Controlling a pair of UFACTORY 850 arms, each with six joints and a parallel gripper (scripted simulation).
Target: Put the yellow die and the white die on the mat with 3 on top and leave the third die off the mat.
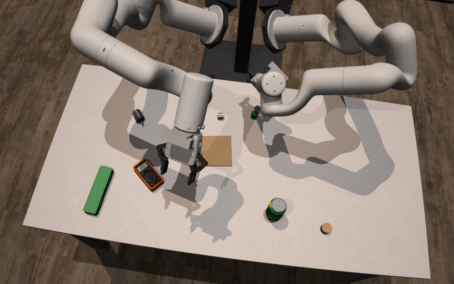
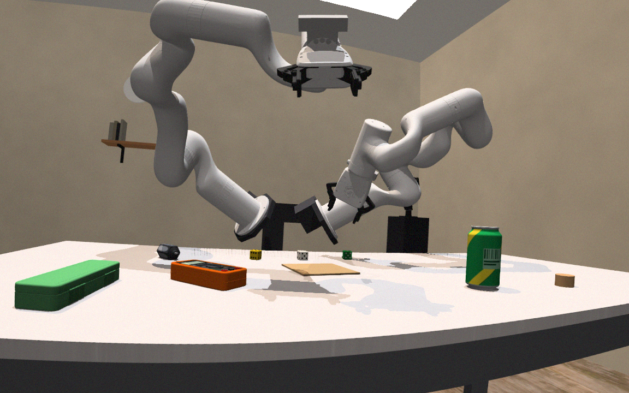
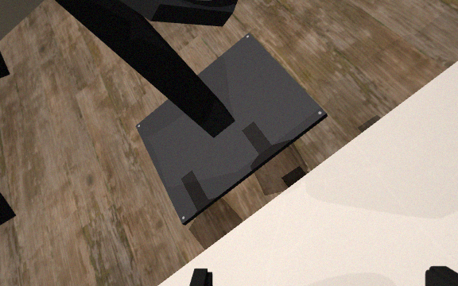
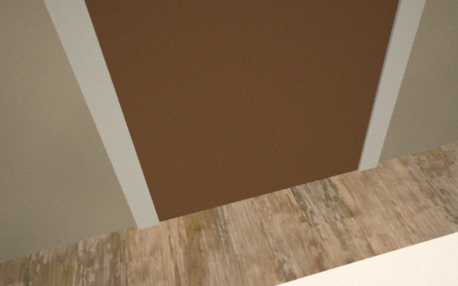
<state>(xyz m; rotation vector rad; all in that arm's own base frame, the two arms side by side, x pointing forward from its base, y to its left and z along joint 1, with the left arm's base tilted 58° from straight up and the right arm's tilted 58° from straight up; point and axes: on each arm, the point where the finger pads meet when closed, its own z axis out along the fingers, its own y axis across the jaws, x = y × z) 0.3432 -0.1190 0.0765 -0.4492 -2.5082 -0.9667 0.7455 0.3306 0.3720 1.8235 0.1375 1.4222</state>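
Now: the green die 130 mm below my left hand, 70 mm ahead of it and 10 mm to the right of it. From my left hand the other things lie so: white die (160 mm to the right, 130 mm below, 90 mm ahead); tan mat (250 mm ahead, 170 mm to the right, 140 mm below); yellow die (300 mm to the right, 130 mm below, 90 mm ahead).
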